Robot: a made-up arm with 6 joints.
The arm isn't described. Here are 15 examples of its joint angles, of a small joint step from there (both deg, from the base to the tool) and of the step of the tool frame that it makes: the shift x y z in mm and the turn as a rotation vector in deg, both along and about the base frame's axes.
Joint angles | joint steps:
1: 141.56 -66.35 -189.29 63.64 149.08 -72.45 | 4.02 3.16 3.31 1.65 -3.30 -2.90
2: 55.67 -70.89 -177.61 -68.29 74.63 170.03 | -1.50 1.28 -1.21 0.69 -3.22 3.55
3: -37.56 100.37 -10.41 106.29 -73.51 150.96 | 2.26 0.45 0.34 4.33 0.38 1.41
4: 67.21 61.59 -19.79 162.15 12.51 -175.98 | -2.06 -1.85 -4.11 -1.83 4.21 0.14
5: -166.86 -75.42 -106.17 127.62 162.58 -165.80 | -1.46 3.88 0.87 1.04 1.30 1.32
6: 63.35 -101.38 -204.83 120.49 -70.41 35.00 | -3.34 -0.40 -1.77 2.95 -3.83 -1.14
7: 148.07 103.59 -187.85 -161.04 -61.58 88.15 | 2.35 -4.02 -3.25 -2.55 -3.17 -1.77
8: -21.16 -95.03 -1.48 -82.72 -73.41 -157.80 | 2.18 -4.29 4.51 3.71 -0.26 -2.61
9: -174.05 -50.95 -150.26 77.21 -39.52 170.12 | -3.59 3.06 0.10 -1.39 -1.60 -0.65
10: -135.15 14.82 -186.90 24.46 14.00 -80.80 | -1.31 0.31 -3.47 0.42 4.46 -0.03
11: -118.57 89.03 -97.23 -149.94 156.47 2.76 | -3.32 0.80 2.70 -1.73 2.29 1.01
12: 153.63 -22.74 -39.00 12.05 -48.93 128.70 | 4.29 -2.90 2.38 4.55 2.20 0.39
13: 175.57 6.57 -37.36 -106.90 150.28 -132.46 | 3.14 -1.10 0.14 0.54 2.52 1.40
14: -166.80 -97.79 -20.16 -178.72 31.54 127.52 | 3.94 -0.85 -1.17 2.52 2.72 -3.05
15: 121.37 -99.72 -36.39 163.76 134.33 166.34 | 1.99 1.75 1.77 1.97 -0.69 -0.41
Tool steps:
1: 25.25 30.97 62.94 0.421 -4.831 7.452
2: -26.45 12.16 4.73 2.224 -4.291 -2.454
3: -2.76 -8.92 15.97 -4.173 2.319 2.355
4: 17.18 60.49 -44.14 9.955 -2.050 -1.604
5: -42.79 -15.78 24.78 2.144 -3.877 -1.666
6: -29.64 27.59 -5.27 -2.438 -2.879 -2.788
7: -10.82 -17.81 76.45 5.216 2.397 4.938
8: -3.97 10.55 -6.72 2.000 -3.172 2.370
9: -20.80 -30.42 19.77 -1.955 -3.347 -4.809
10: 22.88 15.59 -2.49 1.921 0.627 -0.715
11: -3.48 39.02 -15.09 1.675 0.268 -0.761
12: -10.22 -28.99 -2.65 -4.860 0.497 2.757
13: -5.72 -26.20 11.91 2.372 2.205 2.576
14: 24.46 -19.87 23.76 -2.015 4.285 2.364
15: -13.29 31.19 -2.88 -4.508 -0.561 3.232
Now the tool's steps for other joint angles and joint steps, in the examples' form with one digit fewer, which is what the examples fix.
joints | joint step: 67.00 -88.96 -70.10 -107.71 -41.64 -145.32 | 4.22 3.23 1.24 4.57 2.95 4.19
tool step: 10.3 24.6 10.9 -3.61 8.17 9.96
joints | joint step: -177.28 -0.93 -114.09 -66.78 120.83 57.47 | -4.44 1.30 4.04 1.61 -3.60 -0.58
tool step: -28.8 37.8 -46.7 -0.38 -4.34 -0.49
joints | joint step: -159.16 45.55 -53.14 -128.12 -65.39 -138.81 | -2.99 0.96 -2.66 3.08 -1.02 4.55
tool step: -30.8 -1.0 4.2 1.61 -1.82 -8.12
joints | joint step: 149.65 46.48 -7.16 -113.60 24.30 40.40 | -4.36 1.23 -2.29 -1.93 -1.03 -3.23
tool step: -21.3 -6.0 -7.9 -3.14 1.34 -0.80
